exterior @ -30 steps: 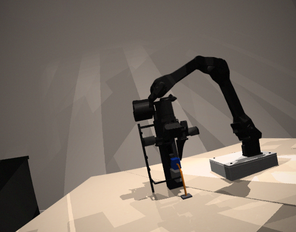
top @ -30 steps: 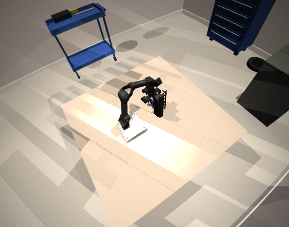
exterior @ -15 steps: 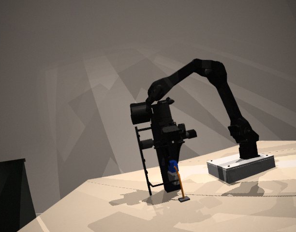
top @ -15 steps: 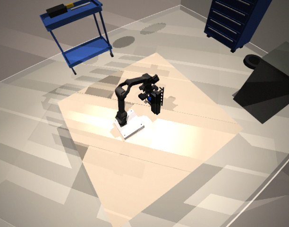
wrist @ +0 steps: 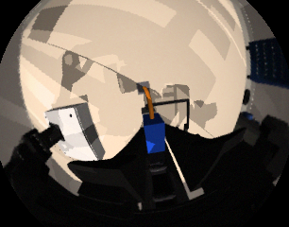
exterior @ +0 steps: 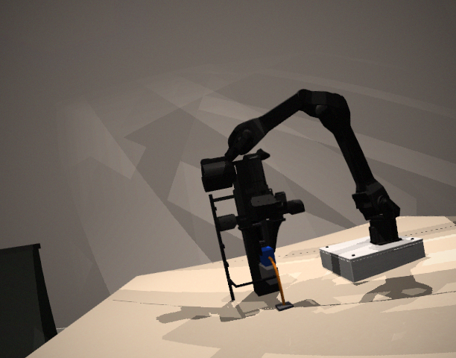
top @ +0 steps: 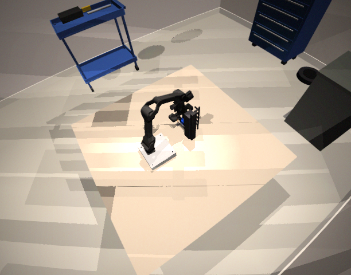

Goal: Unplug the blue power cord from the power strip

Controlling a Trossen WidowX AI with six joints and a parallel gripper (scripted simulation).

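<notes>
My gripper tip is now 11 cm above the grey foot, 5 cm to the right of it and 1 cm past it. The rest, counted from my gripper tip: blue plug (3 cm to the right, 1 cm ahead).
</notes>
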